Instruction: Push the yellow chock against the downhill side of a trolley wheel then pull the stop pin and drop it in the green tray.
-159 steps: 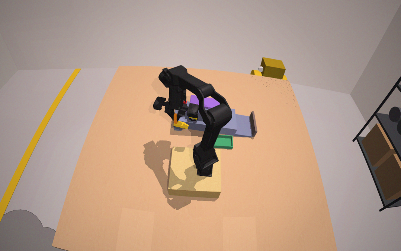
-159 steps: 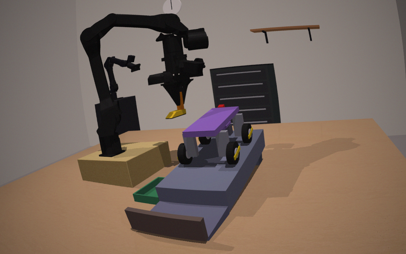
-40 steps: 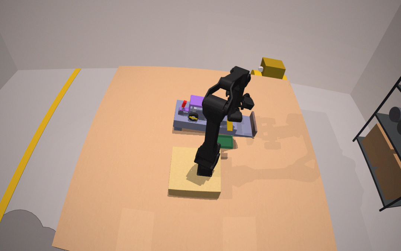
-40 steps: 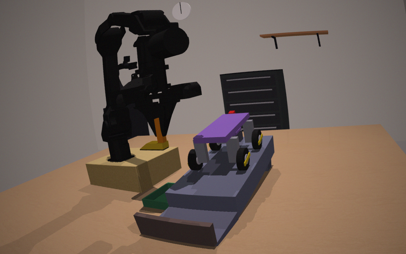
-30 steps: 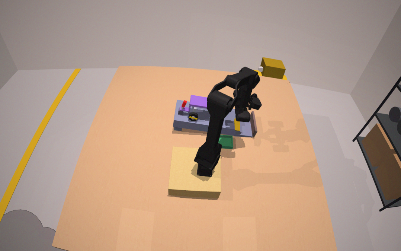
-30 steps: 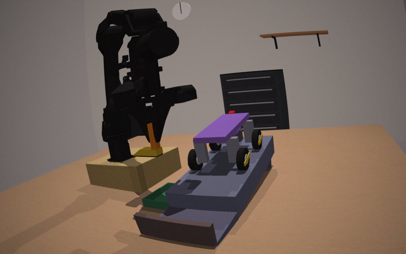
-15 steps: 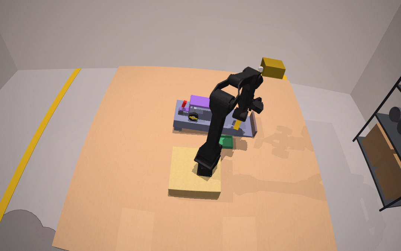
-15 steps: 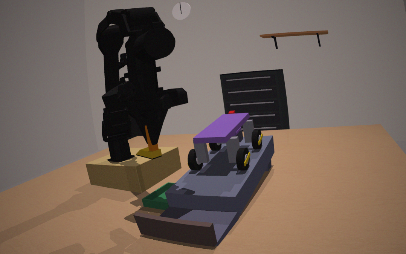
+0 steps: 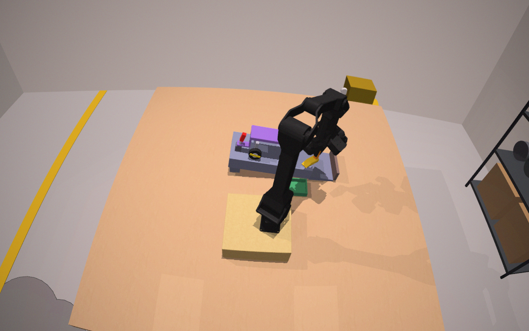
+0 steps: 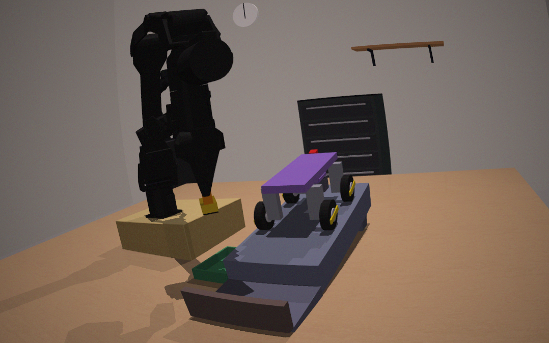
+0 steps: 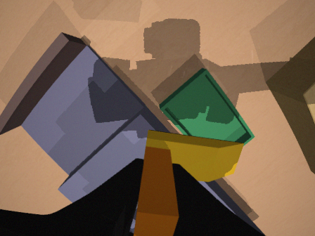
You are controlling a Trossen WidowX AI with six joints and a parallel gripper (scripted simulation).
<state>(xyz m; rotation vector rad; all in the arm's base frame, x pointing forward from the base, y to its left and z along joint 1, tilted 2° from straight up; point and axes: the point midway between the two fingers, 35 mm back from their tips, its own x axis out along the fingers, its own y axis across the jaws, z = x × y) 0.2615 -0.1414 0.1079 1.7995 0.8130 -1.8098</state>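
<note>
Right now my gripper tip is 10 mm past the yellow chock, 20 mm to the right of it and 10 mm above it. The rest, counted from my gripper tip: dark end wall: 90 mm ahead, 100 mm to the right, 120 mm below; green tray: 40 mm behind, 70 mm to the left, 160 mm below; trolley: 70 mm ahead, 170 mm to the left, 40 mm below.
</note>
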